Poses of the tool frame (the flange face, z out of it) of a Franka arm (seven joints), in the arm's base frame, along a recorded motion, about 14 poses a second.
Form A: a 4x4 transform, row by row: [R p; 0 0 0 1], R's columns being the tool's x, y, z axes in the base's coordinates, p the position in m. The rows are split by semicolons.
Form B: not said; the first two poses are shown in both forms.
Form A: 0.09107, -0.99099, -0.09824, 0.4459; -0.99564, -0.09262, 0.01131, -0.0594; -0.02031, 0.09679, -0.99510, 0.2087; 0, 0, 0, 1
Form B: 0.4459, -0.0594, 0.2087, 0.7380, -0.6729, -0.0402, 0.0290
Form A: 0.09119, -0.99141, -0.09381, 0.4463; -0.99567, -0.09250, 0.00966, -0.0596; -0.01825, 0.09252, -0.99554, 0.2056; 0, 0, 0, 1
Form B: 0.4463, -0.0596, 0.2056, 0.7381, -0.6730, -0.0380, 0.0281
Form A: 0.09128, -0.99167, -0.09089, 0.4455; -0.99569, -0.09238, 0.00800, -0.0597; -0.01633, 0.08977, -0.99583, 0.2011; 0, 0, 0, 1
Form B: 0.4455, -0.0597, 0.2011, 0.7382, -0.6731, -0.0363, 0.0277
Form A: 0.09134, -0.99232, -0.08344, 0.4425; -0.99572, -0.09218, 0.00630, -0.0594; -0.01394, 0.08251, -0.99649, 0.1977; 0, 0, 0, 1
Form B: 0.4425, -0.0594, 0.1977, 0.7382, -0.6732, -0.0330, 0.0258
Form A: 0.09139, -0.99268, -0.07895, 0.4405; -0.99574, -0.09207, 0.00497, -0.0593; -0.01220, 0.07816, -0.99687, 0.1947; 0, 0, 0, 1
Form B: 0.4405, -0.0593, 0.1947, 0.7383, -0.6733, -0.0309, 0.0248
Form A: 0.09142, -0.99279, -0.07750, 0.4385; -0.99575, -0.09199, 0.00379, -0.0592; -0.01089, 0.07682, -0.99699, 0.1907; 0, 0, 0, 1
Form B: 0.4385, -0.0592, 0.1907, 0.7383, -0.6733, -0.0299, 0.0247
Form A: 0.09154, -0.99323, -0.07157, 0.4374; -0.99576, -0.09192, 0.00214, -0.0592; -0.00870, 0.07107, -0.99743, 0.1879; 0, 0, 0, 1
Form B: 0.4374, -0.0592, 0.1879, 0.7384, -0.6734, -0.0272, 0.0233
